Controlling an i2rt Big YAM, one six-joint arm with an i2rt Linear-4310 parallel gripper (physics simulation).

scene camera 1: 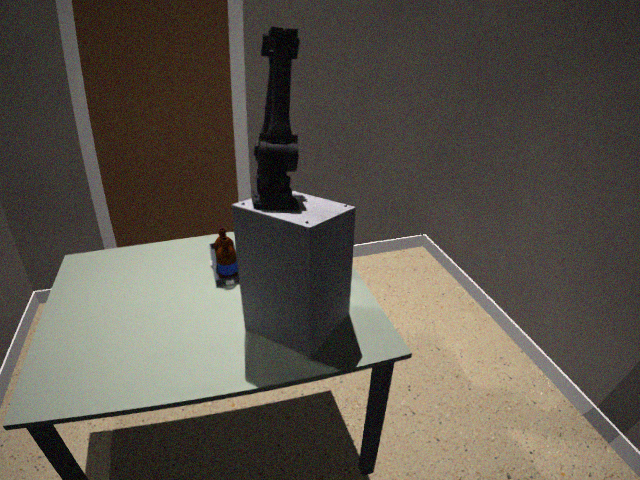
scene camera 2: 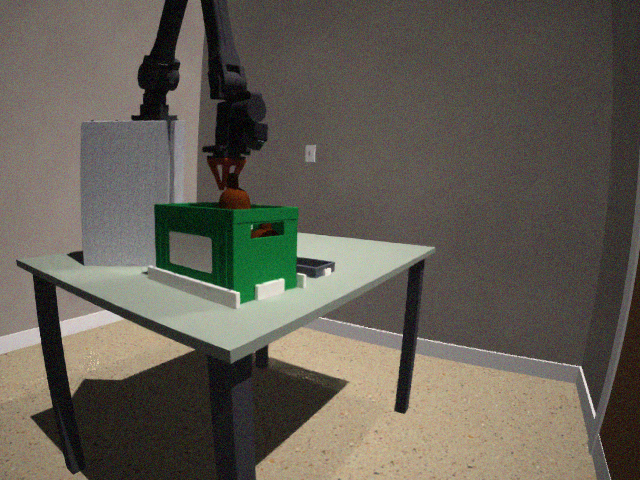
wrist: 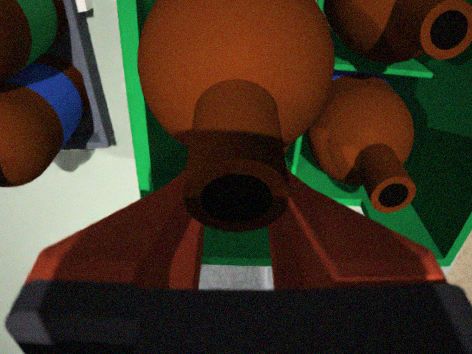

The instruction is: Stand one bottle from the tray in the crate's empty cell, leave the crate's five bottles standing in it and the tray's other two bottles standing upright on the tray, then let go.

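Frame: origin at the arm's base, x ahead, y left, z up, level; metres.
Where they show: gripper, fingertip midpoint: [scene camera 2: 225, 190] [wrist: 236, 176]; arm's base, link origin: [scene camera 1: 274, 205] [scene camera 2: 154, 120].
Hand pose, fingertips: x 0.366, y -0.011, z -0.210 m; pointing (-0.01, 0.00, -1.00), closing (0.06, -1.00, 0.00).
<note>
Things, the pixels of their top centre, and the offset from my fingertips. "*": a spot on its surface instead. Level surfaces: height alone.
- green crate, top centre: [wrist: 366, 27] [scene camera 2: 223, 205] dx +0.048, dy -0.047, dz -0.033 m
- dark tray, top centre: [wrist: 9, 3] [scene camera 2: 281, 258] [scene camera 1: 224, 258] dx +0.025, dy +0.180, dz -0.182 m
- blue-banded bottle, top centre: [scene camera 1: 224, 239] dx -0.061, dy +0.169, dz -0.048 m
- green-banded bottle, surface spot: [wrist: 42, 30] * dx +0.010, dy +0.141, dz -0.154 m
- pale green table, surface height: dz -0.208 m
My gripper [scene camera 2: 232, 178] [wrist: 236, 176] is shut on the neck of a brown bottle [scene camera 2: 235, 198] [wrist: 235, 55]. The bottle is about upright, its lower part down inside the green crate [scene camera 2: 264, 263] [wrist: 131, 100] and its shoulder at rim height in scene camera 2. Its base is hidden, so I cannot tell whether it touches the crate's floor. In the wrist view a brown bottle [wrist: 365, 130] and another bottle [wrist: 370, 25] stand in cells to the right. The dark tray [scene camera 2: 316, 267] [wrist: 95, 85] holds a blue-banded bottle [scene camera 1: 225, 253] [wrist: 30, 130] and a green-banded bottle [wrist: 42, 30].
White strips [scene camera 2: 193, 287] [scene camera 2: 270, 288] lie along the crate's foot on the pale green table [scene camera 1: 139, 320] [scene camera 2: 361, 253]. The tall grey pedestal [scene camera 1: 289, 279] [scene camera 2: 124, 196] carries the arm's base and stands behind the crate in scene camera 2.
</note>
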